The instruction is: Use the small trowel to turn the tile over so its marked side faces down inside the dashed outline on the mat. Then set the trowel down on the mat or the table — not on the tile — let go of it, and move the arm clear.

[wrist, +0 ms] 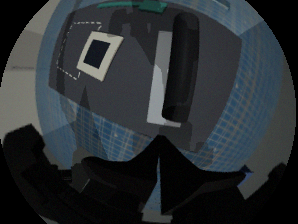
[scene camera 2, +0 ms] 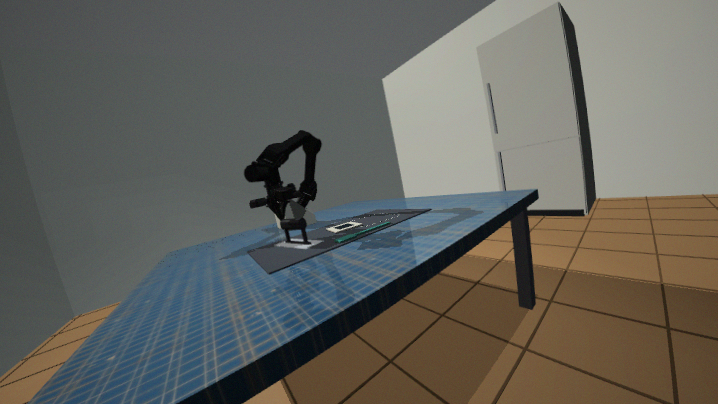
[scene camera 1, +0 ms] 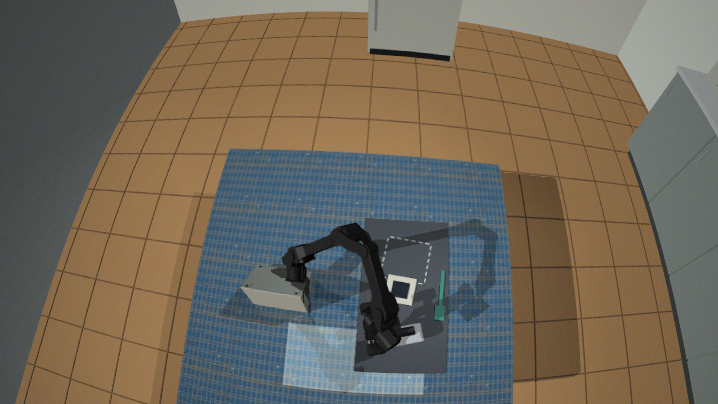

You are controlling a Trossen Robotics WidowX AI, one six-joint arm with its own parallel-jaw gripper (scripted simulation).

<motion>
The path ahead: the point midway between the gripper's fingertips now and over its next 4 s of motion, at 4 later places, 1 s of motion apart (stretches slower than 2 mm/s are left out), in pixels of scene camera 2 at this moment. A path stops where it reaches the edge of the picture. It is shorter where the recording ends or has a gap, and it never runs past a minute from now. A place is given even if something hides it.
The gripper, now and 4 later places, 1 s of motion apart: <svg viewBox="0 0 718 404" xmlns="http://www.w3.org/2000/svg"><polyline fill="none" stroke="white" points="282,221 291,218 292,220 286,213 283,218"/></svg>
</motion>
